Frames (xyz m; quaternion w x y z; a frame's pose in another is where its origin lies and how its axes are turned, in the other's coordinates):
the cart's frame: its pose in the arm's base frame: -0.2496 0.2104 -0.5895 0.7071 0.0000 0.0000 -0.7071
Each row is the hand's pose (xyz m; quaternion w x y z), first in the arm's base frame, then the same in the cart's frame.
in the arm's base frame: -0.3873 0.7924 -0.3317 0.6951 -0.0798 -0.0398 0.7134
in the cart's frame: -0.5820 -0.1377 0.2578 0.0129 0.0283 0.0846 -0.9959
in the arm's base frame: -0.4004 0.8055 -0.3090 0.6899 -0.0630 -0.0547 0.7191
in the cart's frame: -0.5951 -0.1508 0.2805 0.0206 0.0059 0.0832 -0.9963
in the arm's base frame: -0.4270 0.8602 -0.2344 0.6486 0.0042 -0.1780 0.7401
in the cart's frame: -0.6498 -0.1774 0.3551 0.0647 -0.1288 0.1229 -0.9819
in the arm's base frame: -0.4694 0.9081 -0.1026 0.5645 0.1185 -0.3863 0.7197
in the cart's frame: -0.6977 -0.2198 0.4869 0.1097 -0.3570 0.1894 -0.9081
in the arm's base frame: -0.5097 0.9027 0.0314 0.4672 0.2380 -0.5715 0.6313
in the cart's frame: -0.6923 -0.2601 0.6209 0.1160 -0.5724 0.2358 -0.7767
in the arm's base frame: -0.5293 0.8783 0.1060 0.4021 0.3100 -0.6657 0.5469
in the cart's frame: -0.6679 -0.2797 0.6955 0.1024 -0.6899 0.2515 -0.6710
